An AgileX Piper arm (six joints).
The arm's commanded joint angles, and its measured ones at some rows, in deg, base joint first. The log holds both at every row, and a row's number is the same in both.
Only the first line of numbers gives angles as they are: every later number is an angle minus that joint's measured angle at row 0.
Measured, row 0: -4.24, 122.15, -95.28, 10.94, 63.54, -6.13
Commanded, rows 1 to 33: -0.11, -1.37, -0.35, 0.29, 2.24, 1.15; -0.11, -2.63, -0.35, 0.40, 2.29, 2.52; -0.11, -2.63, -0.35, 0.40, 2.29, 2.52; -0.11, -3.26, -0.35, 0.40, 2.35, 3.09; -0.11, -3.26, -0.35, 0.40, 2.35, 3.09; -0.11, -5.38, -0.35, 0.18, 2.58, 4.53; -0.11, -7.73, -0.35, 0.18, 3.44, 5.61; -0.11, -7.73, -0.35, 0.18, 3.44, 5.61; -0.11, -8.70, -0.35, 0.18, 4.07, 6.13; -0.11, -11.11, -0.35, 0.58, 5.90, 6.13; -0.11, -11.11, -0.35, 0.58, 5.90, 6.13; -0.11, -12.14, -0.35, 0.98, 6.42, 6.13; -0.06, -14.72, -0.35, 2.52, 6.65, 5.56; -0.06, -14.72, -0.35, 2.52, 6.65, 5.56; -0.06, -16.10, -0.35, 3.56, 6.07, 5.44; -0.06, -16.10, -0.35, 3.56, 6.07, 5.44; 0.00, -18.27, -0.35, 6.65, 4.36, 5.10; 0.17, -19.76, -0.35, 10.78, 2.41, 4.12; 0.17, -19.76, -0.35, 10.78, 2.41, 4.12; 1.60, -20.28, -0.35, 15.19, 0.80, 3.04; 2.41, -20.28, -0.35, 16.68, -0.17, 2.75; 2.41, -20.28, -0.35, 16.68, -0.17, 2.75; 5.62, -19.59, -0.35, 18.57, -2.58, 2.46; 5.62, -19.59, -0.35, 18.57, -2.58, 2.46; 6.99, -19.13, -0.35, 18.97, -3.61, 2.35; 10.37, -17.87, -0.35, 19.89, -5.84, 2.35; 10.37, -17.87, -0.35, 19.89, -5.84, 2.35; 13.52, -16.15, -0.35, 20.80, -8.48, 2.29; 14.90, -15.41, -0.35, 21.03, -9.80, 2.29; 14.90, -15.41, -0.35, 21.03, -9.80, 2.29; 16.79, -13.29, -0.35, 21.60, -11.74, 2.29; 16.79, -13.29, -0.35, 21.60, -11.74, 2.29; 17.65, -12.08, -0.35, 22.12, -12.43, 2.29
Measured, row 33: 15.58, -14.66, -0.06, 20.74, -9.34, 3.09
